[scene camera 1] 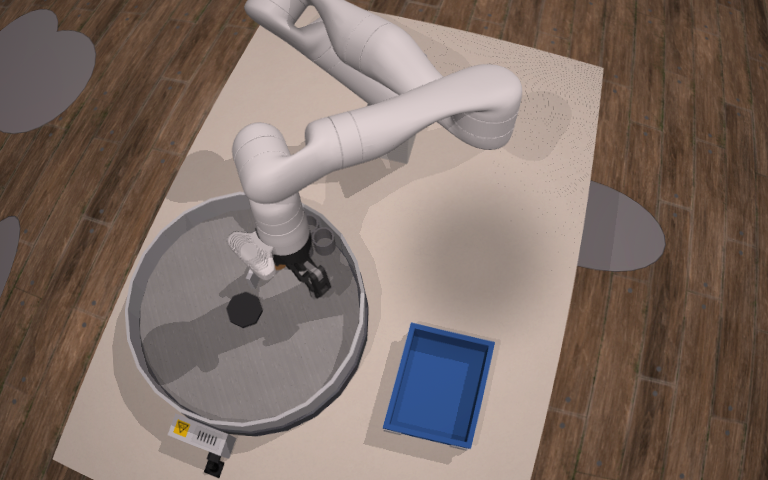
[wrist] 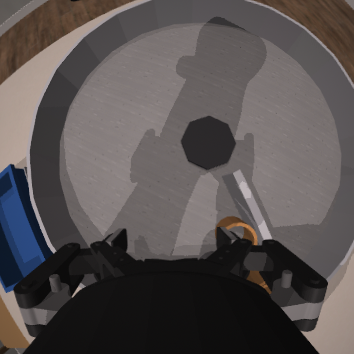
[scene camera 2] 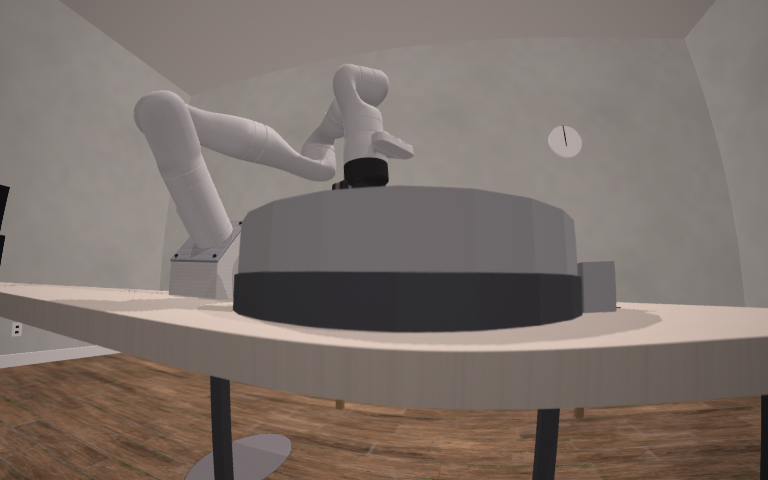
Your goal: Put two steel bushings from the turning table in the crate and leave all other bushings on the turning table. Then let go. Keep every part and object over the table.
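Seen in the pictures: gripper, fingertip midpoint: (scene camera 1: 298, 278) (wrist: 171, 237); arm's base, origin of the base link: (scene camera 1: 394, 93) (scene camera 2: 214, 235).
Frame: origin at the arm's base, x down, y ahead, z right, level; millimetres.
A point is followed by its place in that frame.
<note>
The grey round turning table (scene camera 1: 254, 390) @(x 86, y 588, z 57 mm) (scene camera 2: 407, 237) @(x 75, y 500, z 333 mm) (wrist: 105, 110) @(x 86, y 561, z 27 mm) has a raised wall. A grey steel-coloured bushing (scene camera 1: 324, 241) stands inside near its wall, beside the wrist. Another grey bushing (scene camera 1: 312, 222) @(x 75, y 270, z 69 mm) partly shows behind it. An orange bushing (wrist: 235, 220) @(x 57, y 373, z 110 mm) shows by the right finger in the wrist view; more orange (wrist: 260, 281) @(x 51, y 300, z 108 mm) shows below it, mostly covered. My gripper (scene camera 1: 317, 283) (wrist: 171, 237) @(x 46, y 388, z 46 mm) is open, fingers down low inside the table wall. The wall hides the fingers in scene camera 2. What lies directly under the palm is hidden. The blue crate (scene camera 1: 433, 390) @(x 134, y 483, z -225 mm) (wrist: 20, 230) @(x 134, y 478, z -242 mm) is empty.
A black hub (scene camera 1: 244, 309) @(x 78, y 462, z 125 mm) (wrist: 208, 142) @(x 78, y 460, z 125 mm) stands at the turning table's centre. A pale bar (wrist: 252, 205) @(x 39, y 384, z 127 mm) lies beside the orange bushing, right of the fingers in the wrist view. A grey-white box (scene camera 1: 198, 435) @(x 81, y 696, z 119 mm) (scene camera 2: 597, 286) @(x 109, y 693, z 172 mm) stands outside the turning table's wall.
</note>
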